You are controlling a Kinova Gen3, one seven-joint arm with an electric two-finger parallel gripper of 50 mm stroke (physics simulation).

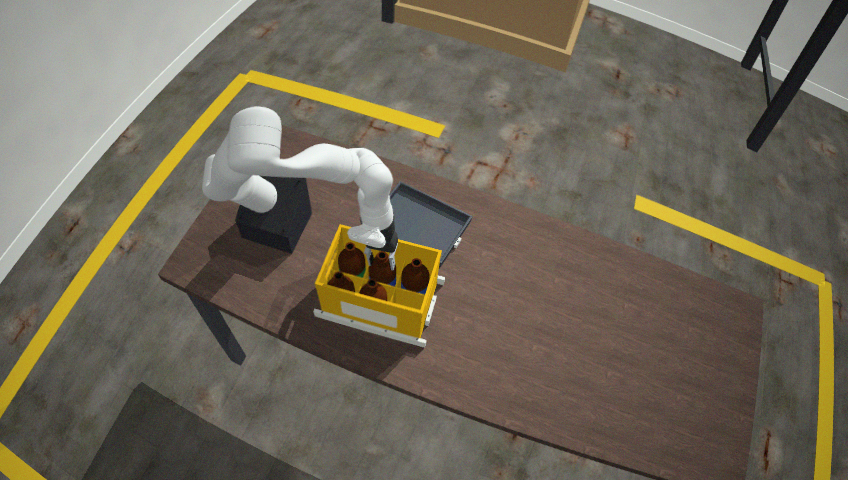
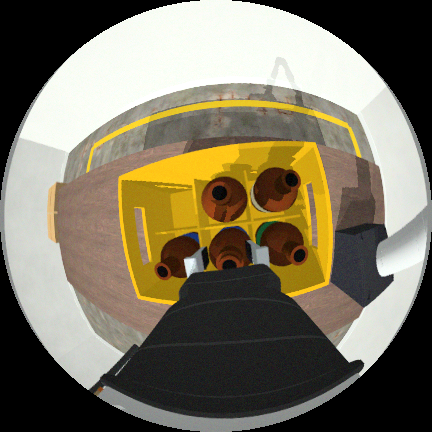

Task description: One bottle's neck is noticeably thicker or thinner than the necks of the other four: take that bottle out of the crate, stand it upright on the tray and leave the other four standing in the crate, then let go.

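Where they show: gripper, fingertip midpoint: [image 1: 382,264] [image 2: 226,251]; arm's base, origin of the base link: [image 1: 262,197] [image 2: 383,258].
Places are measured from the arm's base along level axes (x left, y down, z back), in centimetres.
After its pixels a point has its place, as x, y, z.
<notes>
The yellow crate [image 1: 410,314] {-13.9, -2.3, -54.4} [image 2: 131,240] {-4.0, -2.9, -54.7} holds five brown bottles, all standing. Three are in the row nearer the tray: an end bottle [image 1: 415,276] {-2.2, 0.8, -50.1} [image 2: 180,254] {-2.1, 0.8, -48.1}, a middle bottle [image 1: 381,273] {-5.2, 1.4, -41.8} [image 2: 229,245] {-4.4, 0.1, -40.9} and a bottle [image 1: 351,260] {-5.8, 0.7, -33.3} [image 2: 283,242] {-5.0, 0.5, -33.3} nearer the arm's base. The other row has two bottles, one [image 1: 373,291] {-11.9, -1.1, -43.2} [image 2: 225,202] {-9.8, -2.9, -41.6} and one [image 1: 340,283] {-14.0, -1.3, -34.8} [image 2: 274,190] {-12.2, 0.5, -35.1}. My gripper [image 1: 381,259] {-3.7, -0.4, -41.2} [image 2: 226,251] {-3.7, -0.4, -41.2} is open, its fingers on either side of the middle bottle's neck, gripping nothing. The neck differences are hard to judge. The dark tray [image 1: 425,224] {21.4, 12.8, -42.2} bears no bottle in its visible part.
The crate's walls and dividers surround the bottles; one compartment is empty. White rails [image 1: 368,328] {-16.9, 10.7, -44.0} run along the crate's base on the wooden table [image 1: 565,333] {6.9, 13.3, -92.7}. The dark base block [image 1: 276,223] {-4.3, 2.9, -7.5} [image 2: 360,260] {-0.4, 1.7, -11.3} of the arm stands beside the crate.
</notes>
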